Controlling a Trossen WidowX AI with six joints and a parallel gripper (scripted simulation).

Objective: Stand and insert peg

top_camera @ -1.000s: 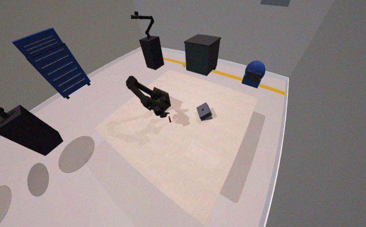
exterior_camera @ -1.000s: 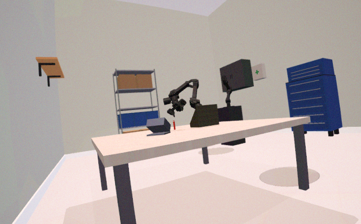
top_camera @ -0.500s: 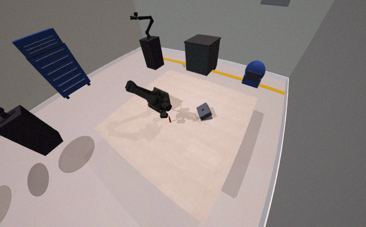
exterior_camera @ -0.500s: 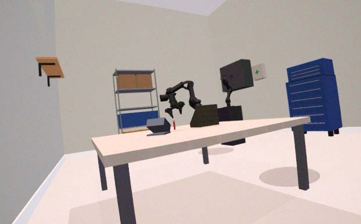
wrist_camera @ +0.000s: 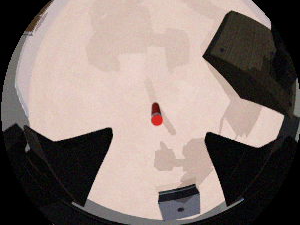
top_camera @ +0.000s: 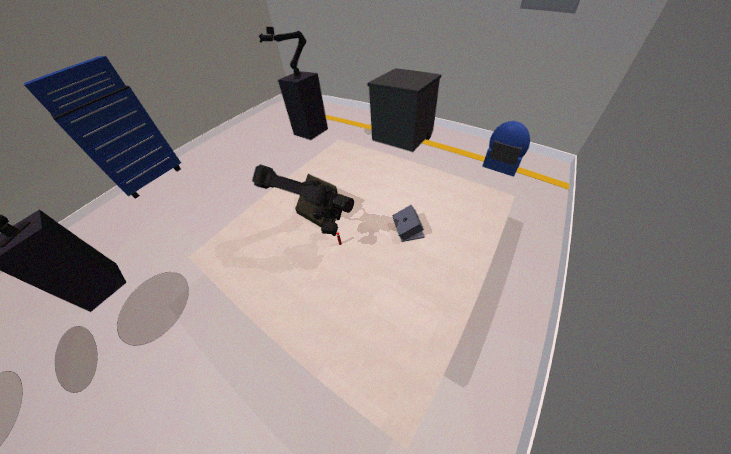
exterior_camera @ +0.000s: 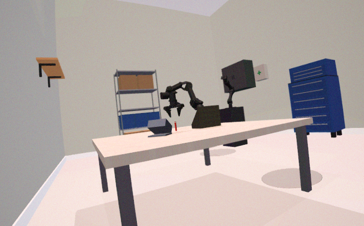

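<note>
My gripper tip is now 60 mm above the red peg. Round my gripper tip: sloped panel (230 mm ahead, 240 mm to the left, 60 mm below).
</note>
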